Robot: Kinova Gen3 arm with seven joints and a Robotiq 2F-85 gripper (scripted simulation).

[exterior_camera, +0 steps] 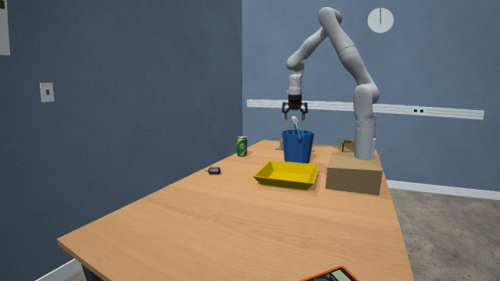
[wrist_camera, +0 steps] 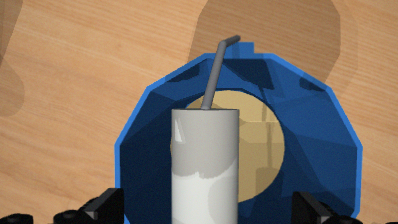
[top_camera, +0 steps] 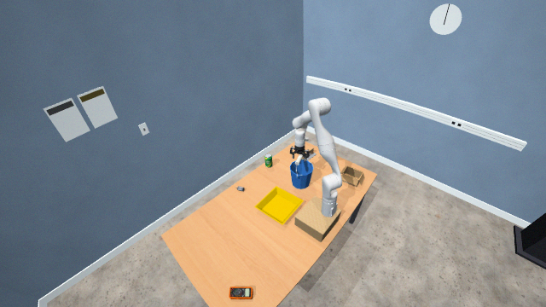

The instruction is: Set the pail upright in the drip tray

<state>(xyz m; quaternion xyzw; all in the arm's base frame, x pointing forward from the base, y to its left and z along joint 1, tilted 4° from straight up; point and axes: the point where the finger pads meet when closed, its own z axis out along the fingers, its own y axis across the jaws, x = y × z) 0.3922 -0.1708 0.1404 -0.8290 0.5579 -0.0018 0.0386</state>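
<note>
Now: the wire handle 3 cm below my hand and 1 cm behind it. The rest, counted from my hand: blue pail: 10 cm below, 1 cm behind; green soda can: 33 cm ahead, 19 cm below, 2 cm to the left; yellow drip tray: 30 cm to the left, 23 cm below, 7 cm behind.
</note>
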